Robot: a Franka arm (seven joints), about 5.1 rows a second.
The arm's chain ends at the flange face. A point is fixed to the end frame.
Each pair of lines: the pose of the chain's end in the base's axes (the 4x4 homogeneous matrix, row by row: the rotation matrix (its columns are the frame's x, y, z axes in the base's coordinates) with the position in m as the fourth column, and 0 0 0 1 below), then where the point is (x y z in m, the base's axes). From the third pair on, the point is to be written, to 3 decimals.
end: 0.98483 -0.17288 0.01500 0.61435; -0.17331 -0.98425 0.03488 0.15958; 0.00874 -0.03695 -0.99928 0.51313; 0 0 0 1
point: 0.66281 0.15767 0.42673
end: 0.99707 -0.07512 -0.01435 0.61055; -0.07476 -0.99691 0.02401 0.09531; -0.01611 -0.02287 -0.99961 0.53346; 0 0 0 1
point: 0.65671 0.09715 0.44581
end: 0.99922 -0.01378 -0.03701 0.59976; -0.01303 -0.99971 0.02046 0.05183; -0.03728 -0.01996 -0.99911 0.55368; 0 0 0 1
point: 0.644 0.056 0.465
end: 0.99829 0.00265 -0.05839 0.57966; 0.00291 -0.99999 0.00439 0.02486; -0.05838 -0.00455 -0.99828 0.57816; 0 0 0 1
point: 0.622 0.029 0.489
